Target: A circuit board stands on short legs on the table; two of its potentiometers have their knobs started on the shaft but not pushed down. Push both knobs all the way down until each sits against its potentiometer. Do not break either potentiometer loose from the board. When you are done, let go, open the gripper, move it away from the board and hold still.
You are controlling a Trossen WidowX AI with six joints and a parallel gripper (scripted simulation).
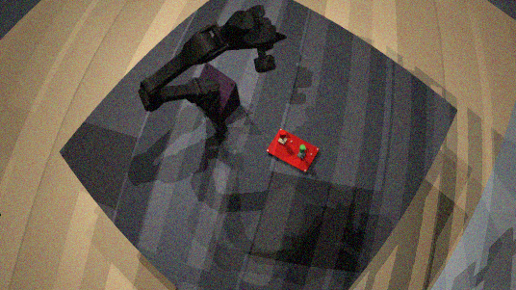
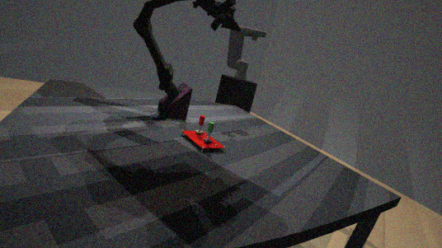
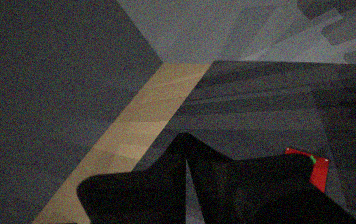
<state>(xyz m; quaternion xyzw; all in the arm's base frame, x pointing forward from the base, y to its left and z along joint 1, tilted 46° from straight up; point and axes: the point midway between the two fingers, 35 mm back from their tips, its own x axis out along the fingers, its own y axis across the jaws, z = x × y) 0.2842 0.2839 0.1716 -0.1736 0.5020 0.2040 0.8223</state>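
The red knob is 50 mm ahead of my gripper tip, 110 mm to the right of it and 370 mm below it. From my gripper tip the other things lie so: green knob 140 mm ahead, 130 mm to the right, 370 mm below.
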